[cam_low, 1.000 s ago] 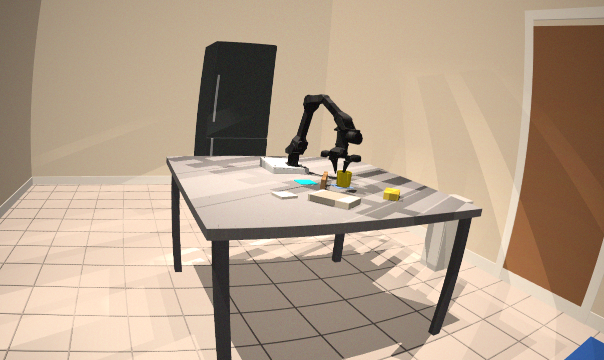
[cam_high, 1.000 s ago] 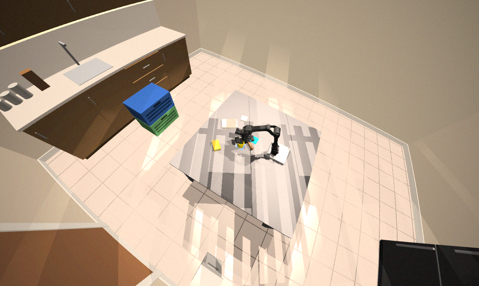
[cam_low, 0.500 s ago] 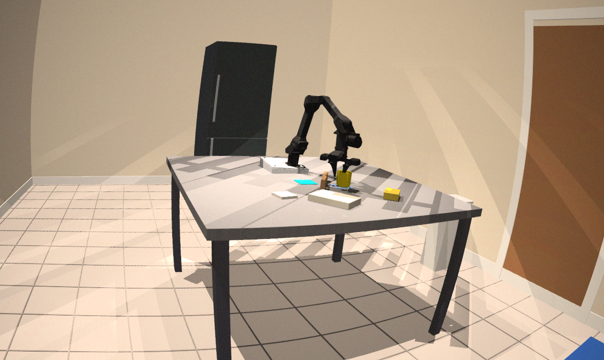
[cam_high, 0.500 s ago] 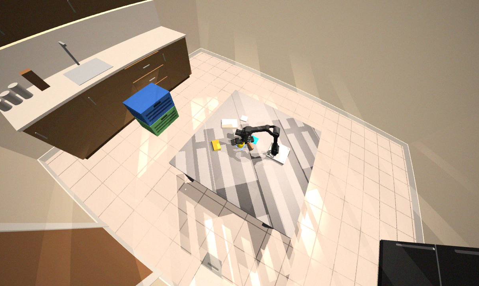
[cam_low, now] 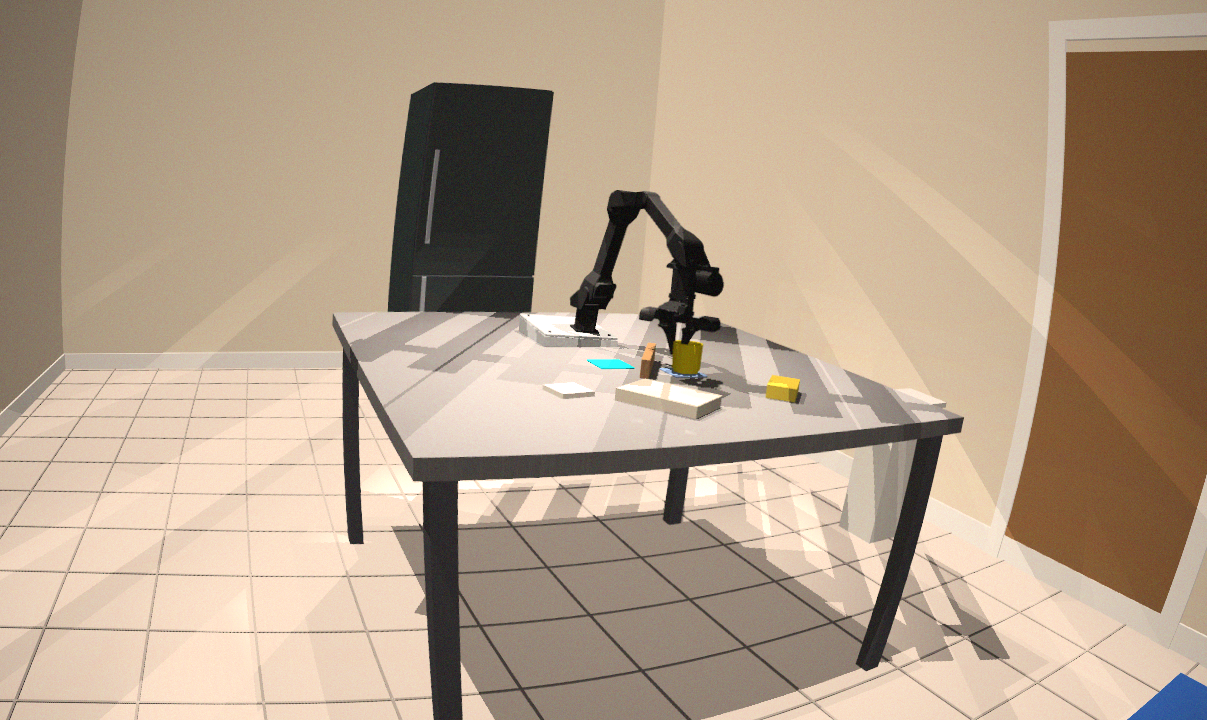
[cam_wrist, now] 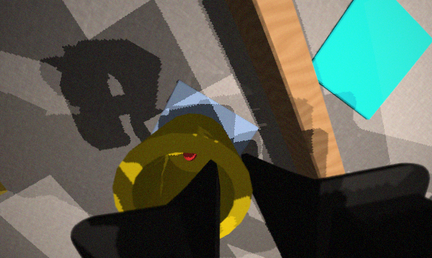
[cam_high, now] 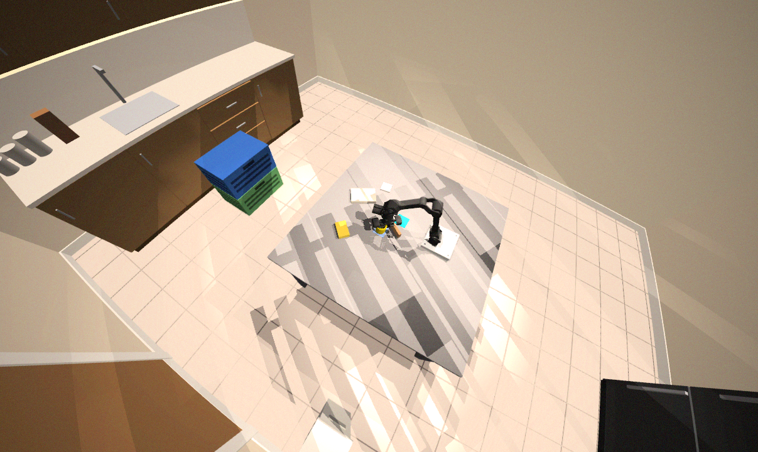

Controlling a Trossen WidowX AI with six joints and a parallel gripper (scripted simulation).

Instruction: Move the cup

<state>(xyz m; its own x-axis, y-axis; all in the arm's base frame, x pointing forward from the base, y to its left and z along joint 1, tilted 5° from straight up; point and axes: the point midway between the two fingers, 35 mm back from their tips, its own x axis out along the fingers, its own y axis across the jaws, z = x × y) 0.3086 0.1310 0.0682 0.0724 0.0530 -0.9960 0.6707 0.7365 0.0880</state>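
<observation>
My gripper tip is now 2 cm short of the light blue pad, 2 cm to the right of it and 5 cm above it. The rest, counted from my gripper tip: cyan pad (5 cm behind, 14 cm to the right, 5 cm below); then yellow cup (2 cm ahead, 2 cm to the left); then wooden block (1 cm behind, 6 cm to the right, 3 cm below).
</observation>
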